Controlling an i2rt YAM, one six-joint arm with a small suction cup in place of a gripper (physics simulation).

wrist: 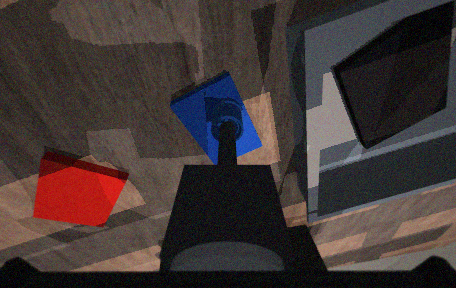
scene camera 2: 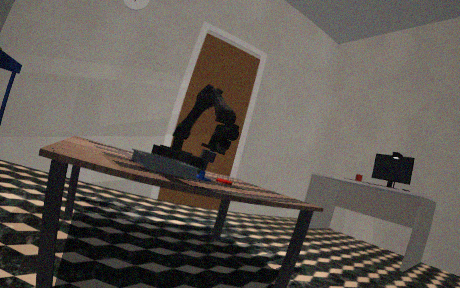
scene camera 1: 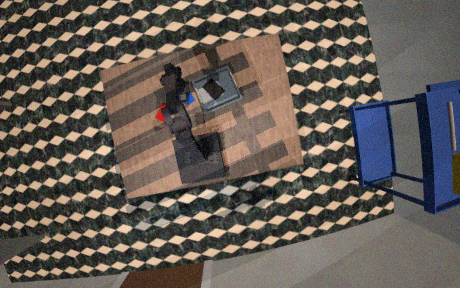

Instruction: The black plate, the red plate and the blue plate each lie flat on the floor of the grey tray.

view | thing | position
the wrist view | suction cup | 226,108
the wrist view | red plate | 69,190
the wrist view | blue plate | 193,109
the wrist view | black plate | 394,82
